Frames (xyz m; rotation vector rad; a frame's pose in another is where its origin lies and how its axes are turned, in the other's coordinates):
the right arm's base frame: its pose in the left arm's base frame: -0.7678 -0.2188 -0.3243 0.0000 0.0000 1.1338
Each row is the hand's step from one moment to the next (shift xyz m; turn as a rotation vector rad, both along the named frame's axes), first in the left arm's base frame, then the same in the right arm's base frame.
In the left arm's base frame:
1: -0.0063 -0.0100 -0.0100 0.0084 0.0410 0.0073
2: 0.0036 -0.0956 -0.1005 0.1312 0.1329 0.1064
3: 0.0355 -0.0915 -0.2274 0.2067 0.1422 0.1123
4: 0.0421 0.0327 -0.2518 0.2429 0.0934 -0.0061
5: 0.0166 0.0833 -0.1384 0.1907 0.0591 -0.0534
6: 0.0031 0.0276 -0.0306 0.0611 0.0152 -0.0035
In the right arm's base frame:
1: -0.0117 0.0015 -0.0100 0.0407 0.0097 0.0073
2: -0.0851 -0.0437 -0.1005 0.1759 -0.0626 0.1064
3: -0.0679 -0.0709 -0.2274 0.2163 -0.1271 0.1123
4: 0.0474 -0.0243 -0.2518 0.1874 -0.1805 -0.0061
5: 0.0825 0.0202 -0.1384 0.1343 -0.1478 -0.0534
6: 0.0263 0.0089 -0.0306 0.0396 -0.0489 -0.0035

